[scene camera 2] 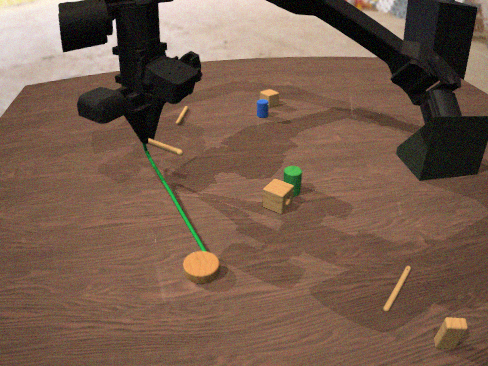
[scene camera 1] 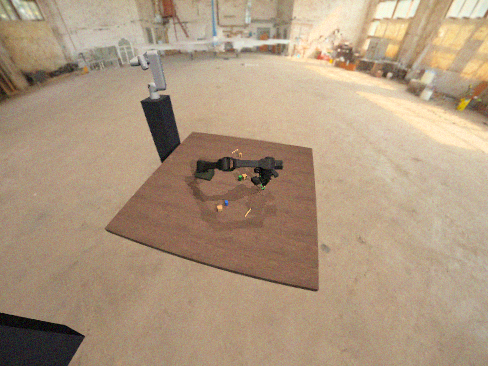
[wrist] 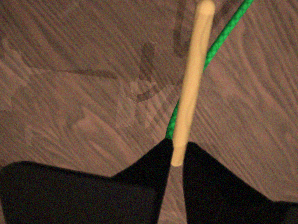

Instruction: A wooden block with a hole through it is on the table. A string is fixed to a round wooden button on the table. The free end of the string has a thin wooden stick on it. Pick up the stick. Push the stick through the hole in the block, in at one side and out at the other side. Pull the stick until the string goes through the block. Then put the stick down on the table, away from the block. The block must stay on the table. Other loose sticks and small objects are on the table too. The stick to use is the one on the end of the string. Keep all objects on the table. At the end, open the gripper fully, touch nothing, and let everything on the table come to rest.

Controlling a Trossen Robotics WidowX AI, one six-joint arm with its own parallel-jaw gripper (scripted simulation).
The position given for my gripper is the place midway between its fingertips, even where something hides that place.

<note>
In view: my gripper (scene camera 2: 147, 141) and a round wooden button (scene camera 2: 199, 267).
My gripper also shows in the wrist view (wrist: 177, 148).
</note>
